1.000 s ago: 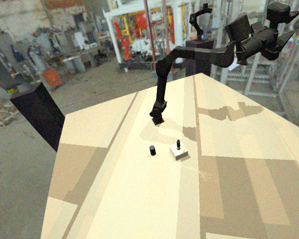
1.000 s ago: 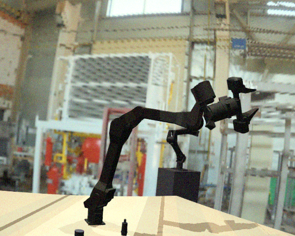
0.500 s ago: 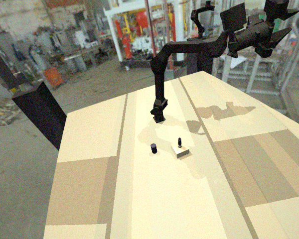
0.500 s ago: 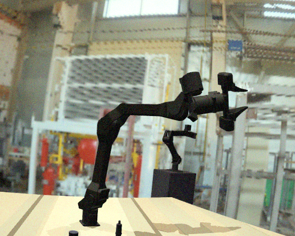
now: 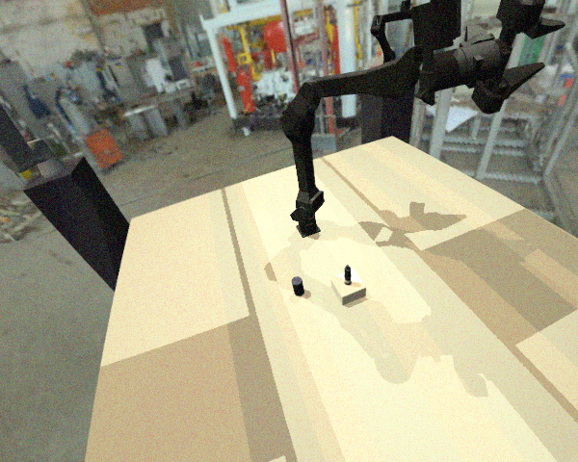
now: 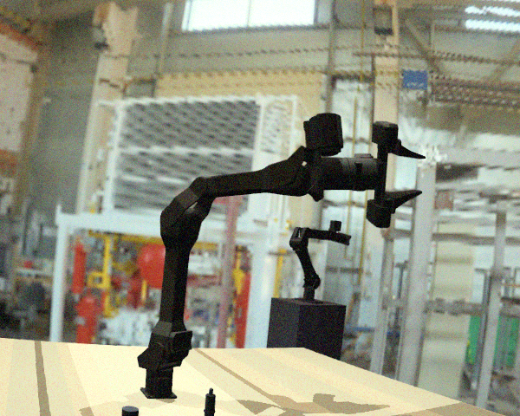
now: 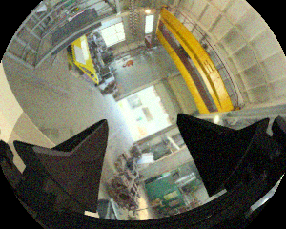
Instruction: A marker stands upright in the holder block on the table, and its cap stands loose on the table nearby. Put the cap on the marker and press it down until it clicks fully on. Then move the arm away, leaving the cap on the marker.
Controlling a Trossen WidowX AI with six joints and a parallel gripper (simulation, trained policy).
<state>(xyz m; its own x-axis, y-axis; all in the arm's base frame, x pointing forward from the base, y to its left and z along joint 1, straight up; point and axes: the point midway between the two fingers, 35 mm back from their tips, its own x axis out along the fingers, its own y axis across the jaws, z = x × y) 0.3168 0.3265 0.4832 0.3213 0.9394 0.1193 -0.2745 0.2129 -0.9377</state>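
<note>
Now: gripper tip 47 cm to the left of the marker cap, 46 cm above it and 10 cm past it. Also, from my gripper tip: marker: 41 cm below, 36 cm to the right, 5 cm behind; white holder block: 47 cm below, 36 cm to the right, 5 cm behind.
</note>
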